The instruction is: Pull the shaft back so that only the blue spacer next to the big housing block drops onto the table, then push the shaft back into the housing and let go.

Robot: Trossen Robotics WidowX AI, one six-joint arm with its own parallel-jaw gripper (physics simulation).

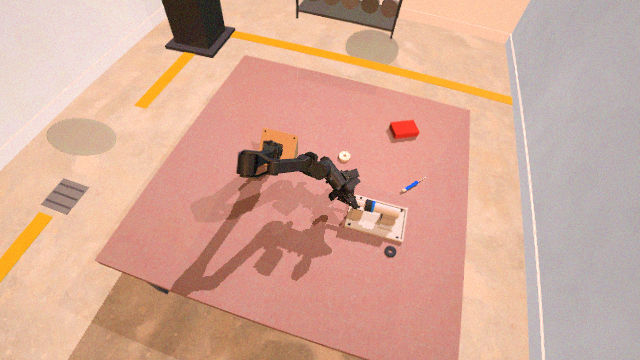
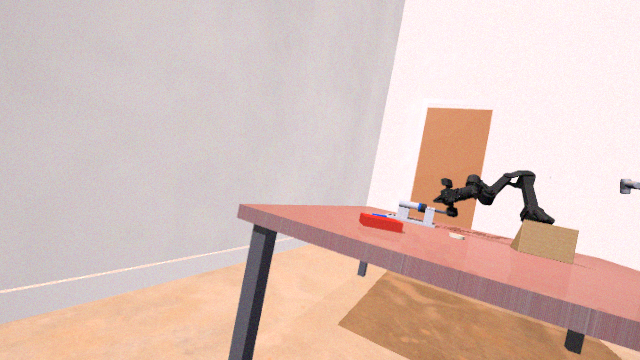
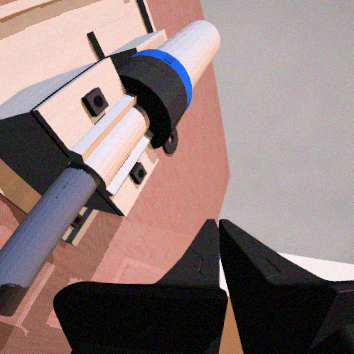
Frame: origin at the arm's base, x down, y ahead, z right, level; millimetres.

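Seen in the pictures: gripper, fingertip midpoint: (image 1: 357,208) (image 2: 433,201) (image 3: 215,226); arm's base, origin of the base link: (image 1: 274,150) (image 2: 544,240).
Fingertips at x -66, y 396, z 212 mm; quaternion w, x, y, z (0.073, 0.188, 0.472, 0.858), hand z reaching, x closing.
Note:
Offsets run from my fingertips to a thing's top centre. "spot": to the spot under its first point.
The blue spacer @(dy +56, dx +21, dz -50 mm) (image 1: 373,206) (image 2: 420,206) (image 3: 182,70) sits between a black ring @(dy +31, dx +21, dz -50 mm) (image 3: 155,90) and the big white round housing (image 1: 387,209) (image 2: 409,204) (image 3: 200,45). The shaft @(spot: dy -40, dx +43, dz -58 mm) (image 2: 440,211) (image 3: 122,140) runs through the groove of a smaller support block (image 2: 429,217) (image 3: 60,120) up to the black ring; its outer part is a thick grey handle. Both blocks stand on a pale base plate (image 1: 367,220) (image 3: 45,45). My gripper (image 1: 356,206) (image 2: 435,200) (image 3: 215,226) is shut and empty, fingertips together, beside the shaft and apart from it. The shaft's inner end is hidden.
A loose dark ring @(dy +163, dx +118, dz +73 mm) (image 1: 386,253) (image 3: 170,150) lies beside the base plate. A cream ring @(dy -105, dx +110, dz -312 mm) (image 1: 340,157) (image 2: 456,236), a red block @(dy +135, dx +92, dz -561 mm) (image 1: 404,129) (image 2: 381,222) and a blue-handled tool @(dy +218, dx +105, dz -259 mm) (image 1: 411,186) (image 2: 379,215) lie on the table. The arm stands on an orange-brown block (image 1: 287,137) (image 2: 547,242).

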